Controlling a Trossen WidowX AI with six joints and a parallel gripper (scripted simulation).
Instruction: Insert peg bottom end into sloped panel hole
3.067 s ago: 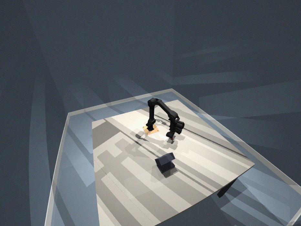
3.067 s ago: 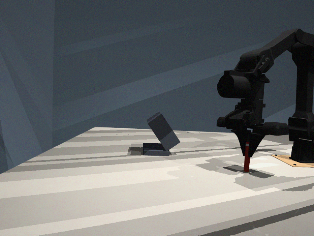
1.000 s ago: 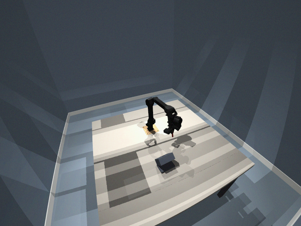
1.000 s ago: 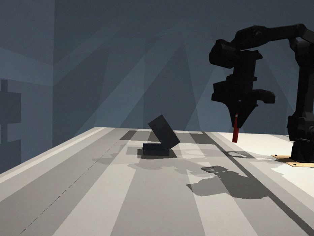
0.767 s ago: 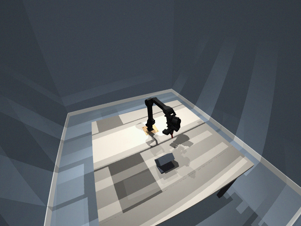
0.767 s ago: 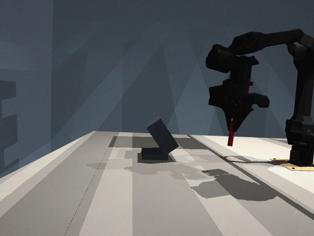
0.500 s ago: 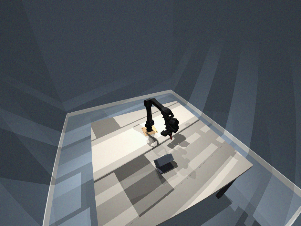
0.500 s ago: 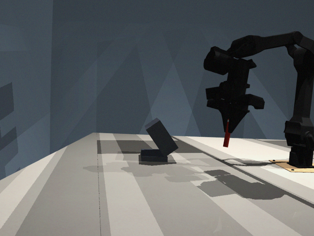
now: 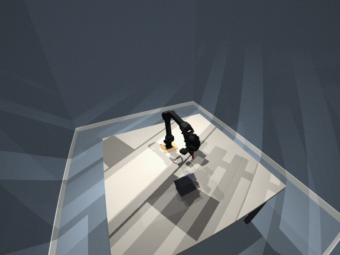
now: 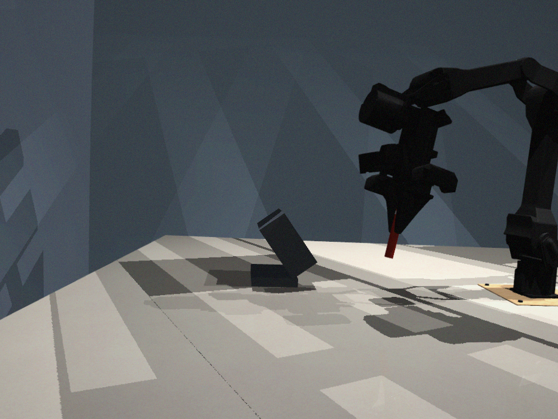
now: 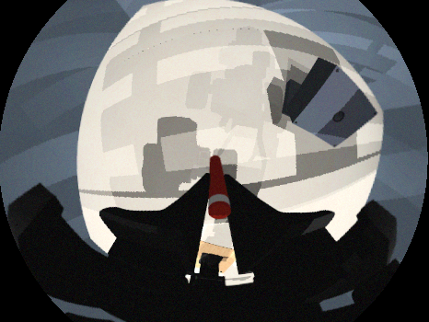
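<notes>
The sloped panel lies 160 mm ahead of my gripper tip, 170 mm to the right of it and 40 mm below it. Round my gripper tip: dark base block 180 mm ahead, 170 mm to the right, 110 mm below; then red round peg 20 mm above.
</notes>
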